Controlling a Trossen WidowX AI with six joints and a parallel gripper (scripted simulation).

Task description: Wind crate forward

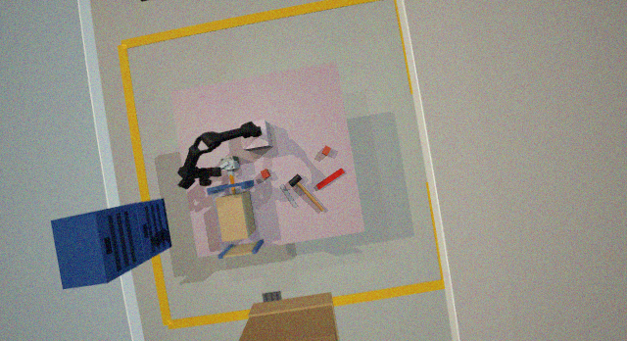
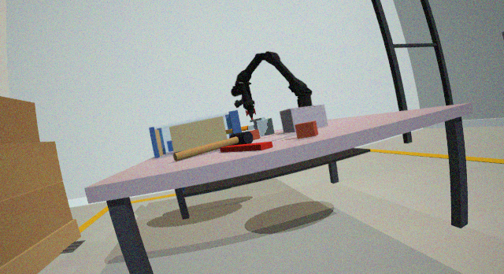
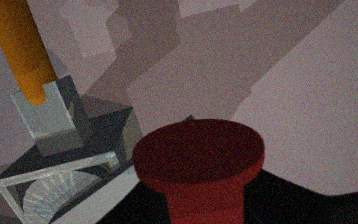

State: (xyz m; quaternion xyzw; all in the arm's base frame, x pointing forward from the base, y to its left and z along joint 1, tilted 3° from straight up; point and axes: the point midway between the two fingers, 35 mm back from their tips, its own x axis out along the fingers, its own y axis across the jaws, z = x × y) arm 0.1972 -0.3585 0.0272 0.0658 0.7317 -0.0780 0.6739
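Right now my gripper tip is 1 cm past the winch handle, 4 cm to the right of it and 1 cm above it. From my gripper tip the other things lie so: grey winch (5 cm behind, 9 cm to the left, 8 cm below); then blue steel frame (12 cm ahead, 8 cm to the left, 1 cm below); then red knob (2 cm above).
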